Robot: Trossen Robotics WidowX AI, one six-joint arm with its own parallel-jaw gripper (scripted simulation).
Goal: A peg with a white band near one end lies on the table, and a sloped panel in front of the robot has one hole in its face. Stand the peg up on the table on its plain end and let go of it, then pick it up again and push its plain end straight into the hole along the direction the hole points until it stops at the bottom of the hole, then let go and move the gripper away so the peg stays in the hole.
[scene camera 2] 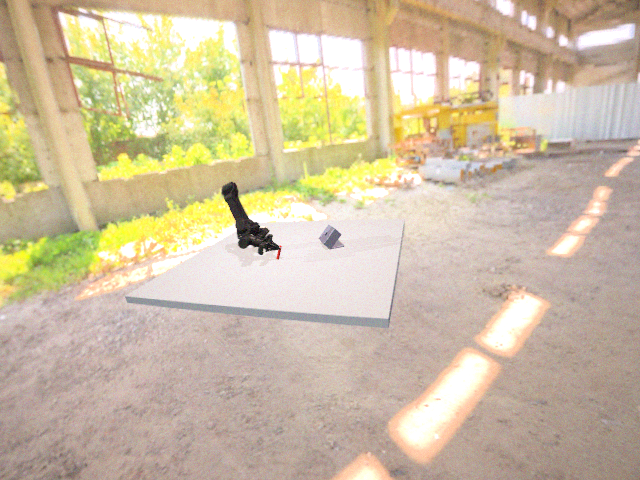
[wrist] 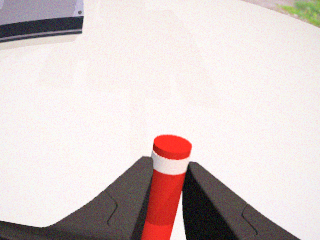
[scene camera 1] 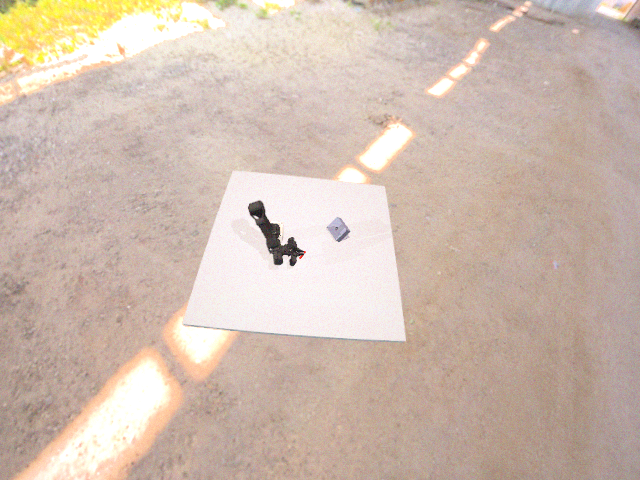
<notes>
My gripper (wrist: 167, 169) carries a red peg.
</notes>
